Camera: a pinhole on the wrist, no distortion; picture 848 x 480 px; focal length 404.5 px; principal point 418.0 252.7 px. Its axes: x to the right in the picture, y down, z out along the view. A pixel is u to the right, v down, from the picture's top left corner.
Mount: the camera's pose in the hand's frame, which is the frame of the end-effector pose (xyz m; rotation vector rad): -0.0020 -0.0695 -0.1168 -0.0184 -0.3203 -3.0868
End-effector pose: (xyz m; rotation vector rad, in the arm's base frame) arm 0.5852 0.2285 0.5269 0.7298 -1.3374 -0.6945
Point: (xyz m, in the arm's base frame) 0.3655 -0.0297 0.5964
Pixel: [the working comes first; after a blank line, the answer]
In the camera's frame: -0.2186 0.1179 0.3454

162.0 390.7
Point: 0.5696 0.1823 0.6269
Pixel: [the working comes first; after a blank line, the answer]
In the camera's frame: -0.0988 -0.0852 0.1667

178.3 45.9
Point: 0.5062 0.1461 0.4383
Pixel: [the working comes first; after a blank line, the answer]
In the camera's frame: -0.0015 0.0917 0.1783

414.5 460.8
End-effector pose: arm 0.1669 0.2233 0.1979 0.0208 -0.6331 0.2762
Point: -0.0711 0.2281 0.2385
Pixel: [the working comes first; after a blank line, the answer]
In the camera's frame: 0.1559 -0.0779 0.3075

623.1 150.2
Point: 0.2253 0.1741 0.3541
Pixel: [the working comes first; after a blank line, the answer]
In the camera's frame: -0.1228 0.0520 0.2098

181.1 353.0
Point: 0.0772 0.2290 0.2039
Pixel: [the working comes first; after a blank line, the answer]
In the camera's frame: 0.0613 -0.0628 0.1891

549.1 118.4
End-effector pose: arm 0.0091 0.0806 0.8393 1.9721 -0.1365 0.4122
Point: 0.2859 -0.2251 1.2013
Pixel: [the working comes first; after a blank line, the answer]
In the camera's frame: -0.3693 -0.3454 0.4040

outside the picture
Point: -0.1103 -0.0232 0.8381
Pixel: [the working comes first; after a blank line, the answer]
In the camera's frame: 0.1166 -0.1098 0.2089

643.7 40.1
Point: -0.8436 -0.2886 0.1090
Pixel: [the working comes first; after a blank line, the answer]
In the camera's frame: 1.0938 0.2263 0.4769

outside the picture
